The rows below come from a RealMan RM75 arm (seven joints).
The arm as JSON. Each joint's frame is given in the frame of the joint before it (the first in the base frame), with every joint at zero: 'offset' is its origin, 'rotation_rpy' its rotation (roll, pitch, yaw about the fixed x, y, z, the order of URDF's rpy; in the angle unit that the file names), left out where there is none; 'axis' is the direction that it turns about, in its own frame. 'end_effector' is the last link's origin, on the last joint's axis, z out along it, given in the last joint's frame.
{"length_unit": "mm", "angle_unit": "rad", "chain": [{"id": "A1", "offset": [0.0, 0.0, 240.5], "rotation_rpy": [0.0, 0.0, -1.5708], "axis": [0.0, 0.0, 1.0]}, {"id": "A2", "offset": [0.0, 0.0, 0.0], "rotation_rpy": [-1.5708, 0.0, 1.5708], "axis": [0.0, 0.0, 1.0]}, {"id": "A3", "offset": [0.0, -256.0, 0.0], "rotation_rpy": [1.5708, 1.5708, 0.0], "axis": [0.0, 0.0, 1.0]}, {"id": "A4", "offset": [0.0, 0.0, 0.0], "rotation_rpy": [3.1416, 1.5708, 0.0], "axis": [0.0, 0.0, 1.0]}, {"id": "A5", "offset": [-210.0, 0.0, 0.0], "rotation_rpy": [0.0, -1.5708, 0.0], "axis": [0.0, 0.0, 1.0]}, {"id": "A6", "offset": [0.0, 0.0, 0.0], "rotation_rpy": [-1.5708, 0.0, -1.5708], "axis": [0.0, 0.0, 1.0]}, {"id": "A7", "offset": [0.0, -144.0, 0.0], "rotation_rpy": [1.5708, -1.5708, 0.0], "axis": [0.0, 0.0, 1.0]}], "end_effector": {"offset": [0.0, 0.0, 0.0], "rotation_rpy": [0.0, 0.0, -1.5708]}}
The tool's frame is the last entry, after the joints.
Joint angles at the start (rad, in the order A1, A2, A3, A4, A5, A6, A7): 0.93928, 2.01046, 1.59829, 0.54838, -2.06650, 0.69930, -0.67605
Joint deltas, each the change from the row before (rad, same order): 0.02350, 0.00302, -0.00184, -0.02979, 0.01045, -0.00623, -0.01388; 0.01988, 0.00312, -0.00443, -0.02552, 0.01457, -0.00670, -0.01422; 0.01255, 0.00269, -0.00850, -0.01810, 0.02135, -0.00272, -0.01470; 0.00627, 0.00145, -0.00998, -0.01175, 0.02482, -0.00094, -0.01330; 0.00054, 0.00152, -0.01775, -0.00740, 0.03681, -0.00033, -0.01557; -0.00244, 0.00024, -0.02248, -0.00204, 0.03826, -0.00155, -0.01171; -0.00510, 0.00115, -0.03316, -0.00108, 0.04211, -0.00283, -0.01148; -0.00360, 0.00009, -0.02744, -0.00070, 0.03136, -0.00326, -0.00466; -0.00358, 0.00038, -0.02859, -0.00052, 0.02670, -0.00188, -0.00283; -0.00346, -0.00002, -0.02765, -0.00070, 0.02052, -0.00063, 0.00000; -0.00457, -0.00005, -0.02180, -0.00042, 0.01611, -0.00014, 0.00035; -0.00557, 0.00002, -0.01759, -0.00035, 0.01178, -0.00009, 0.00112
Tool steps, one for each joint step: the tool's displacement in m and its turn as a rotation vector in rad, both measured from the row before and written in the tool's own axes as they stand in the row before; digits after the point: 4 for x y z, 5 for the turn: -0.0023, 0.0028, 0.0029, -0.00276, 0.00534, -0.01018; -0.0020, 0.0031, 0.0026, -0.00425, 0.00316, -0.00884; -0.0005, 0.0034, 0.0022, -0.00922, 0.00315, -0.00534; 0.0004, 0.0027, 0.0016, -0.01056, 0.00141, -0.00071; 0.0018, 0.0035, 0.0017, -0.01583, 0.00041, 0.00268; 0.0017, 0.0032, 0.0013, -0.01470, -0.00145, 0.00345; 0.0036, 0.0039, 0.0021, -0.01546, 0.00316, 0.00045; 0.0027, 0.0026, 0.0015, -0.00976, 0.00306, 0.00203; 0.0034, 0.0026, 0.0016, -0.00882, 0.00691, -0.00052; 0.0038, 0.0020, 0.0015, -0.00647, 0.01005, -0.00165; 0.0038, 0.0013, 0.0012, -0.00493, 0.00891, 0.00069; 0.0040, 0.0006, 0.0009, -0.00313, 0.00852, 0.00224
